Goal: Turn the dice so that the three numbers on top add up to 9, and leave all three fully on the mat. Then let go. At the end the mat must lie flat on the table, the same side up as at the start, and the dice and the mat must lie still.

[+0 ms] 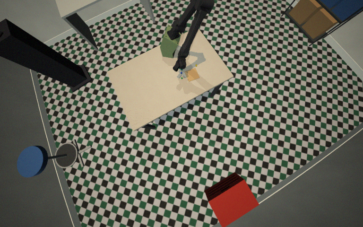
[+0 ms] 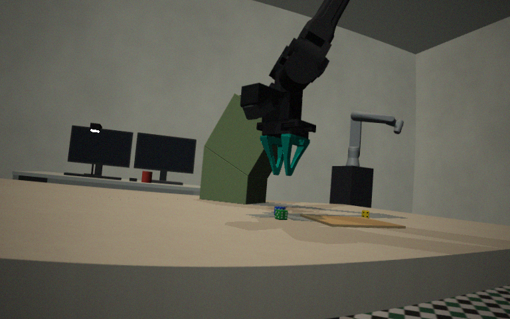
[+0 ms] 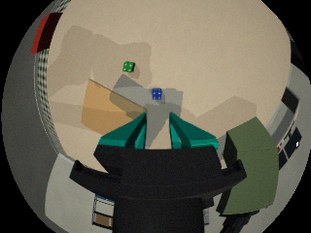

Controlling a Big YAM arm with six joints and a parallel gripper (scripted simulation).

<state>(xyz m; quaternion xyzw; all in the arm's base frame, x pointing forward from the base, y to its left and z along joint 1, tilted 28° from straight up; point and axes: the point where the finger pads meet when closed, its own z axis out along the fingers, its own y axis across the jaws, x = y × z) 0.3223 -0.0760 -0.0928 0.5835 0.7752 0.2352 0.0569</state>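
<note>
My hand is 8 cm above the blue die. The rest, counted from my hand: green die 6 cm ahead, 3 cm to the right, 8 cm below; then yellow die 2 cm ahead, 21 cm to the left, 8 cm below; then mat 9 cm ahead, 9 cm to the left, 8 cm below.
</note>
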